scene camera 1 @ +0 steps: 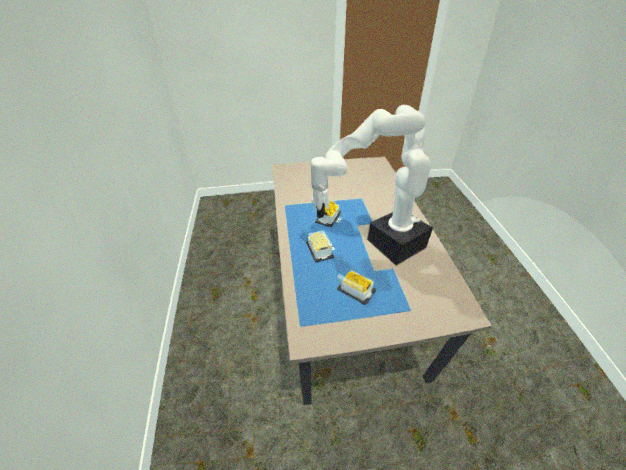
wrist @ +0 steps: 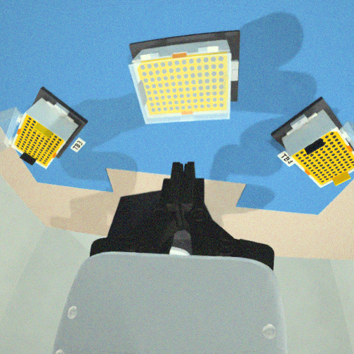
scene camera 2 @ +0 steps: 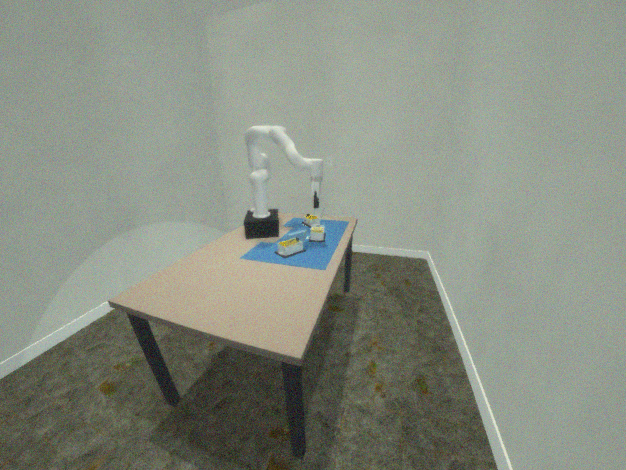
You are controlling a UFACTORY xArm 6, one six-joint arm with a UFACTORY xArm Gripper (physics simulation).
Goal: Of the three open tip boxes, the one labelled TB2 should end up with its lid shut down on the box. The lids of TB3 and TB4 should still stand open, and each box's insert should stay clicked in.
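Places are measured from the arm's base along level axes (x left, y up, z ahead), in millimetres.
Pixels of known places: gripper, fingertip midpoint: (scene camera 1: 320, 216) (scene camera 2: 316, 207); arm's base, link origin: (scene camera 1: 400, 224) (scene camera 2: 261, 215).
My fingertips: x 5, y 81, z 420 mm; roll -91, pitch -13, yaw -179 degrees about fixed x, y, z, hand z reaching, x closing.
Observation:
Ahead of a thing's pixels: the offset from my fingertips to its middle. "*": to the spot under its first point. Level surfaces: height alone.
The middle box @[dy -175, dx +13, dz -10 mm] (scene camera 1: 320, 244) (scene camera 2: 317, 234) (wrist: 183, 84), whose own label is hidden, stands between the other two, so it is TB2. Its clear lid lies down flat over the yellow insert; whether it is fully latched I cannot tell. TB3 @[* dy -72, dx +380, dz -126 mm] (scene camera 1: 358, 287) (wrist: 42, 132) is at the left of the wrist view, its clear lid (wrist: 8, 126) standing open. TB4 @[* dy -147, dx -316, dz -37 mm] (scene camera 2: 290, 247) (wrist: 325, 148) is at the right there, its clear lid (wrist: 349, 131) open and partly cut off. Both yellow inserts look seated. My gripper (scene camera 1: 320, 214) (scene camera 2: 316, 206) (wrist: 185, 174) is shut and empty, raised above the mat, apart from TB2.
The boxes stand on dark bases on a blue mat @[dy -214 mm] (scene camera 1: 316, 308) (scene camera 2: 323, 260) on the wooden table @[dy -216 mm] (scene camera 1: 348, 338) (scene camera 2: 242, 298). The arm's black pedestal (scene camera 1: 399, 242) (scene camera 2: 261, 227) stands beside the mat's notched side. The open lids stick out beside TB3 and TB4.

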